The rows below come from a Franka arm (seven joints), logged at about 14 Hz.
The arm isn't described. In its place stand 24 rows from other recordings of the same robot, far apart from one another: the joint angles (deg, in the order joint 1, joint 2, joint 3, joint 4, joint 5, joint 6, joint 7), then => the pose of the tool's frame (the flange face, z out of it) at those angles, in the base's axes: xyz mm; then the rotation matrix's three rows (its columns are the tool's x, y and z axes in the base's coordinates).
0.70 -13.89 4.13 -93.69 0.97 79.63 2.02 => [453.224 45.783 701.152], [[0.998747 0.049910 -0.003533], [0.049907 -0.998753 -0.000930], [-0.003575 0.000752 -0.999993]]
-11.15 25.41 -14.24 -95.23 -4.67 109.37 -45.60 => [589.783 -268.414 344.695], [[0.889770 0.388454 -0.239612], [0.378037 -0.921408 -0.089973], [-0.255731 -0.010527 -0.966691]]
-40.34 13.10 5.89 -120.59 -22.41 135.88 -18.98 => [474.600 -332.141 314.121], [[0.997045 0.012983 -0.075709], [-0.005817 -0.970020 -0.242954], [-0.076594 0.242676 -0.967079]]
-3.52 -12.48 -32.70 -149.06 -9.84 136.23 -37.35 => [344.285 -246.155 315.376], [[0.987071 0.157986 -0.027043], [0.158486 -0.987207 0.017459], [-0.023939 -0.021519 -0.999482]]
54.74 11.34 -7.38 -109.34 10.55 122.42 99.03 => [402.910 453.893 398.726], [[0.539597 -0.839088 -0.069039], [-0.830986 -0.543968 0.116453], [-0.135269 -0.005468 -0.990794]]
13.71 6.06 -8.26 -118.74 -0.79 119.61 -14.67 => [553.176 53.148 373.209], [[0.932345 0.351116 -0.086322], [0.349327 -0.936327 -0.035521], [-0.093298 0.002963 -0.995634]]
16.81 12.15 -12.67 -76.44 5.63 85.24 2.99 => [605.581 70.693 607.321], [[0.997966 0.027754 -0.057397], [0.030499 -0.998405 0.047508], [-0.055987 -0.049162 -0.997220]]
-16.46 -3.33 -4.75 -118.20 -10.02 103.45 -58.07 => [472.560 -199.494 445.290], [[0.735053 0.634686 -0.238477], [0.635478 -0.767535 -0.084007], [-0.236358 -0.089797 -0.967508]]
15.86 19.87 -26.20 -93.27 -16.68 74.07 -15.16 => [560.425 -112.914 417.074], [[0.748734 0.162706 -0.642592], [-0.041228 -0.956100 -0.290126], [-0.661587 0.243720 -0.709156]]
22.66 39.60 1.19 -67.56 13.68 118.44 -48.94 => [695.568 316.002 403.359], [[0.374295 0.922130 0.097876], [0.877729 -0.386355 0.283412], [0.299158 -0.020172 -0.953990]]
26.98 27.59 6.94 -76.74 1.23 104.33 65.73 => [588.574 378.184 454.781], [[0.838260 -0.543848 -0.039368], [-0.540906 -0.838496 0.065914], [-0.068857 -0.033959 -0.997048]]
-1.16 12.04 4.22 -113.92 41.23 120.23 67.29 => [587.327 61.788 361.345], [[0.041224 -0.999143 -0.003760], [-0.811985 -0.035695 0.582586], [-0.582221 -0.020963 -0.812760]]
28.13 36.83 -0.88 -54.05 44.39 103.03 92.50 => [637.221 399.446 550.565], [[0.281331 -0.952042 -0.120287], [-0.657853 -0.282602 0.698115], [-0.698628 -0.117271 -0.705809]]
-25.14 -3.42 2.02 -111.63 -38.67 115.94 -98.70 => [500.645 -252.558 529.612], [[-0.024842 0.998851 -0.040991], [0.803491 -0.004447 -0.595301], [-0.594799 -0.047724 -0.802457]]
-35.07 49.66 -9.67 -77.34 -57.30 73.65 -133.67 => [411.012 -521.806 241.007], [[-0.262086 0.159262 -0.951812], [0.961699 -0.038949 -0.271325], [-0.080284 -0.986468 -0.142954]]
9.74 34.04 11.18 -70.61 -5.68 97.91 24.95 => [679.027 214.417 420.003], [[0.991559 -0.076414 -0.104742], [-0.079504 -0.996505 -0.025645], [-0.102416 0.033756 -0.994169]]
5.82 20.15 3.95 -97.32 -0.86 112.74 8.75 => [635.384 104.448 383.876], [[0.996399 0.021020 -0.082144], [0.020774 -0.999777 -0.003842], [-0.082206 0.002122 -0.996613]]
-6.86 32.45 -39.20 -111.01 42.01 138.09 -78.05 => [453.078 -432.165 253.015], [[0.976521 0.109273 0.185650], [0.111653 -0.993744 -0.002377], [0.184229 0.023050 -0.982613]]
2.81 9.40 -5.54 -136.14 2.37 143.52 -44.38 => [501.922 -24.863 251.701], [[0.768201 0.639325 -0.033631], [0.639921 -0.768370 0.010399], [-0.019193 -0.029510 -0.999380]]
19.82 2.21 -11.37 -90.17 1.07 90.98 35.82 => [560.117 87.362 603.372], [[0.887511 -0.460106 -0.025040], [-0.460071 -0.887851 0.007470], [-0.025669 0.004891 -0.999659]]
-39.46 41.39 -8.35 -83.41 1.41 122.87 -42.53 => [496.645 -518.550 258.261], [[0.994844 -0.069656 -0.073711], [-0.072196 -0.996865 -0.032373], [-0.071225 0.037528 -0.996754]]
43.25 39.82 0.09 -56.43 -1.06 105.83 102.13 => [554.762 520.932 472.230], [[0.522031 -0.842552 0.132625], [-0.852737 -0.512291 0.101963], [-0.017967 -0.166322 -0.985908]]
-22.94 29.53 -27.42 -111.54 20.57 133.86 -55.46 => [404.029 -461.754 235.372], [[0.992596 -0.121168 -0.008421], [-0.120612 -0.991470 0.049400], [-0.014335 -0.048019 -0.998744]]
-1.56 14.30 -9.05 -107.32 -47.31 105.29 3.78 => [576.109 -162.766 386.292], [[0.948749 0.197993 -0.246321], [-0.034140 -0.710651 -0.702715], [-0.314181 0.675110 -0.667470]]
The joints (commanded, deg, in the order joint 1, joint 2, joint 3, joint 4, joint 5, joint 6, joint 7), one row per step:
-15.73, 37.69, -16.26, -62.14, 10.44, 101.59, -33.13
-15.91, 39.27, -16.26, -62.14, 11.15, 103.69, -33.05
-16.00, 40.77, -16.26, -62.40, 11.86, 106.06, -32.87
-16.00, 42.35, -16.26, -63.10, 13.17, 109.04, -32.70
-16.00, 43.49, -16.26, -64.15, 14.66, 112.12, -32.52
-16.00, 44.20, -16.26, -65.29, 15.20, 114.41, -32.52
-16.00, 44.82, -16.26, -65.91, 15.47, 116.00, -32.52
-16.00, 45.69, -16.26, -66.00, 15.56, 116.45, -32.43
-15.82, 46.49, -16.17, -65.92, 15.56, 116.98, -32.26
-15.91, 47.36, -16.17, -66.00, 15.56, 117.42, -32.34
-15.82, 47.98, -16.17, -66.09, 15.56, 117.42, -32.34
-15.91, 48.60, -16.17, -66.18, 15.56, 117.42, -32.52
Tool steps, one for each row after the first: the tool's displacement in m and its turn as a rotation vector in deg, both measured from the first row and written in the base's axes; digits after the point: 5 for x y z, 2 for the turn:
0.00574, -0.00397, -0.01676, -0.02, -0.65, -0.40
0.01116, -0.00721, -0.03435, -0.09, -1.37, -0.89
0.01682, -0.00948, -0.05574, 0.24, -2.45, -1.56
0.02050, -0.01171, -0.07417, 0.67, -3.81, -2.47
0.02127, -0.01404, -0.08909, 0.61, -4.34, -2.96
0.02204, -0.01567, -0.09968, 0.42, -4.68, -3.25
0.02267, -0.01614, -0.11113, 0.52, -4.19, -3.42
0.02517, -0.01375, -0.12027, 0.49, -3.96, -3.36
0.02494, -0.01528, -0.13168, 0.50, -3.42, -3.41
0.02502, -0.01418, -0.14063, 0.69, -2.74, -3.35
0.02394, -0.01521, -0.14956, 0.87, -2.05, -3.28

